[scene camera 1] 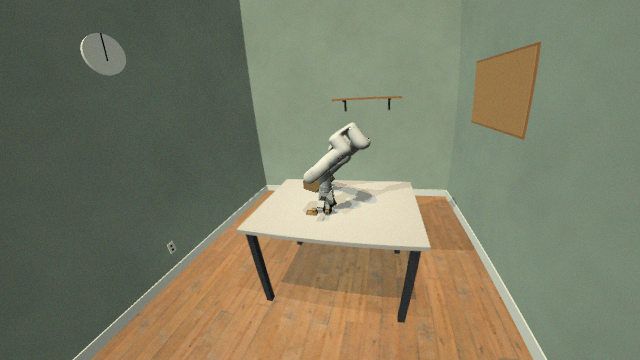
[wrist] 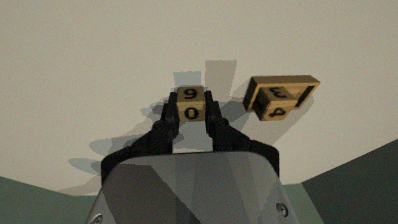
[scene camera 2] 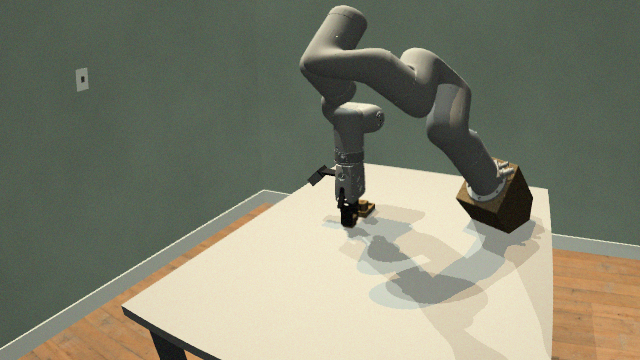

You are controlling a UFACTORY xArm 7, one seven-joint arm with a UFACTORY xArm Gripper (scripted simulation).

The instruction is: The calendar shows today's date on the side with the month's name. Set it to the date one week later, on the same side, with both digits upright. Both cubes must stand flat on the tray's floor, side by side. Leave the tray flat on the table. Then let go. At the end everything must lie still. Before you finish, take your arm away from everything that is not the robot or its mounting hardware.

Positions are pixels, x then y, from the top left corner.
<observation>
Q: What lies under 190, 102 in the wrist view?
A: A digit cube.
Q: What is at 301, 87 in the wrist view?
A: A tan tray.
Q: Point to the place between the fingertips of my gripper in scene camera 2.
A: At 349, 222
</observation>
